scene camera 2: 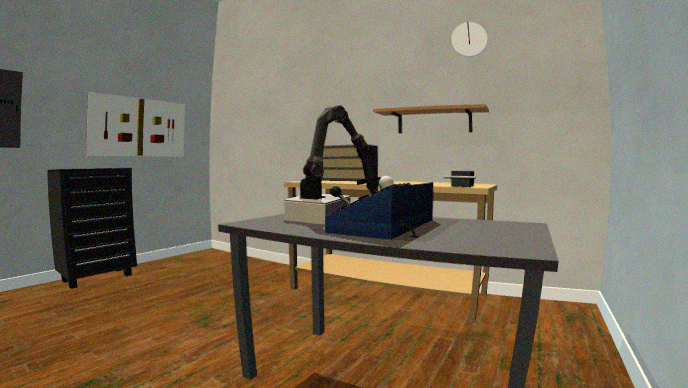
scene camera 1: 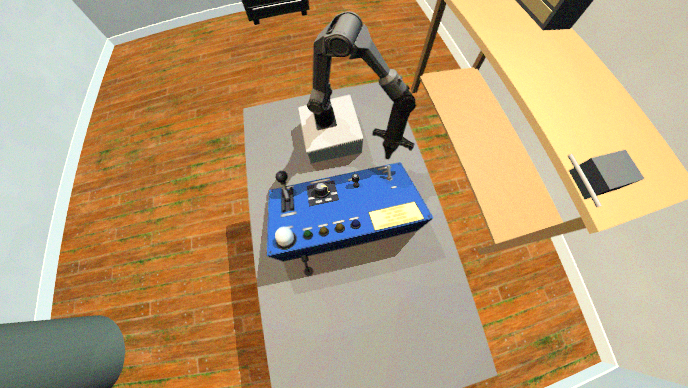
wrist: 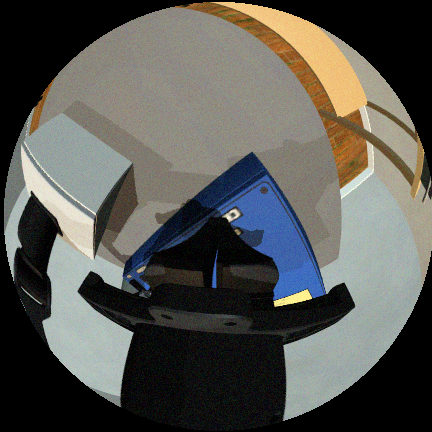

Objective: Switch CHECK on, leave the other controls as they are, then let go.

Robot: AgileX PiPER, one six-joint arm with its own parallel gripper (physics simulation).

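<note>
The blue console [scene camera 1: 350, 205] [scene camera 2: 411, 210] [wrist: 295, 250] stands on the grey table. The CHECK switch [scene camera 1: 389, 173] is a small metal toggle near the console's back right corner. Its lever is too small to tell clearly whether it leans to OFF or ON. In the wrist view a small part of the switch [wrist: 238, 231] shows beside the fingertips, the rest hidden by the fingers. My gripper [scene camera 1: 388, 155] [scene camera 2: 373, 191] [wrist: 217, 227] is shut with nothing seen between the fingers. It points down, just behind the console's back edge and close to the switch.
Left of CHECK stand a small black toggle [scene camera 1: 355, 179], a rotary knob [scene camera 1: 321, 190] and a black-balled lever [scene camera 1: 281, 177]. A white dome [scene camera 1: 284, 236] and several buttons line the front. The white base box [scene camera 1: 350, 112] is behind the console; a wooden workbench [scene camera 1: 565, 95] stands right.
</note>
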